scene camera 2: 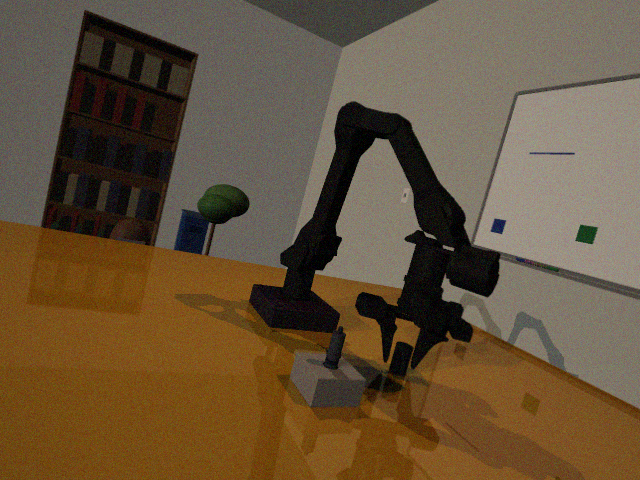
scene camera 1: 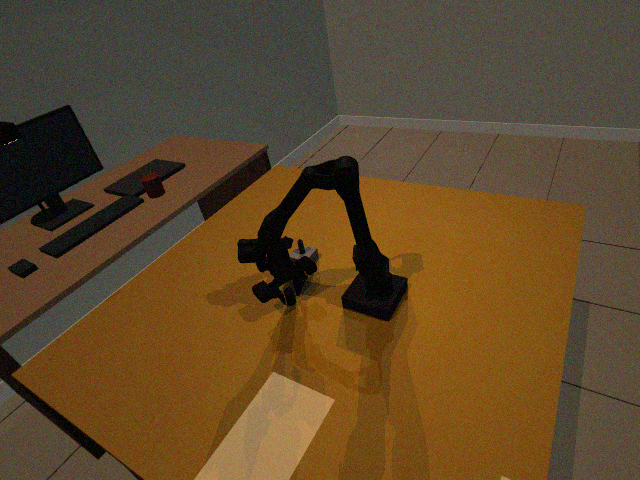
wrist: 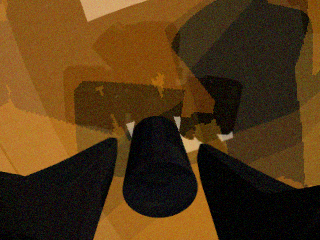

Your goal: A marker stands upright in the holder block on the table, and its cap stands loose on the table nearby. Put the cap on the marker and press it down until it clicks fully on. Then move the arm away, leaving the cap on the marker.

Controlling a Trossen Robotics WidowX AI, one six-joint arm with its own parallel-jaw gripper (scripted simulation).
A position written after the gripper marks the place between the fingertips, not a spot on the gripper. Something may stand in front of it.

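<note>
Visible: a marker cap (wrist: 159,182); a holder block (scene camera 2: 317,393); and the gripper (scene camera 2: 398,364), (scene camera 1: 291,299), (wrist: 158,148).
</note>
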